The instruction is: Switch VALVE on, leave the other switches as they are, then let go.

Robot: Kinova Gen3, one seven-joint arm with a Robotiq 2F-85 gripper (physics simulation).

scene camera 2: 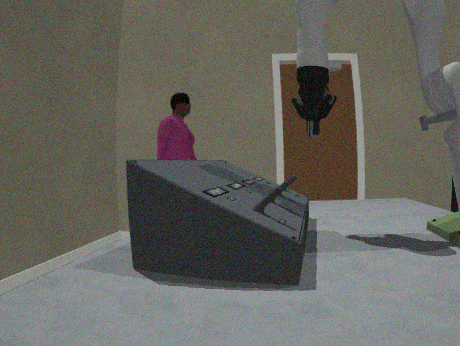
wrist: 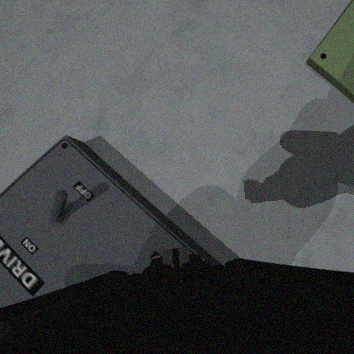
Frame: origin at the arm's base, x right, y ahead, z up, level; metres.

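Where they show: gripper, fingertip midpoint: (scene camera 2: 312, 137) (wrist: 175, 264).
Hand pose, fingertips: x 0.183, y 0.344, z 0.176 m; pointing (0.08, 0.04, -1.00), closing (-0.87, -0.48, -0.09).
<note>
Each offset is from my fingertips to the centre of the thing. "spot": to the spot under its first point. Level surfaces: height alone.
The dark grey switch console @(dz -0.157, dx -0.016, dy +0.166 m) (scene camera 2: 200, 230) (wrist: 112, 240) has a sloped top. A lever @(dz -0.108, dx -0.214, dy +0.138 m) (scene camera 2: 277, 193) sticks up from it in the scene view; I cannot tell which switch it belongs to. In the wrist view the DRIVE label @(dz -0.098, dx +0.154, dy +0.107 m) (wrist: 20, 270) and its lever @(dz -0.108, dx +0.129, dy +0.028 m) (wrist: 61, 206) show, the lever standing between the OFF label @(spot: dz -0.144, dx +0.122, dy +0.010 m) (wrist: 83, 191) and the ON label @(spot: dz -0.109, dx +0.146, dy +0.084 m) (wrist: 29, 245), nearer OFF. The VALVE label does not show in the wrist view; the black gripper body hides the lower part. My gripper (scene camera 2: 313, 135) (wrist: 175, 264) is shut and empty, well above the console's low edge.
A green slab (scene camera 2: 446, 226) (wrist: 340, 57) lies on the pale surface @(dz -0.218 m) (scene camera 2: 200, 320) (wrist: 150, 75), to the right of the console. A person in a pink top (scene camera 2: 175, 138) is behind the console. A brown door (scene camera 2: 320, 170) is in the back wall. The arm's shadow falls beside the console.
</note>
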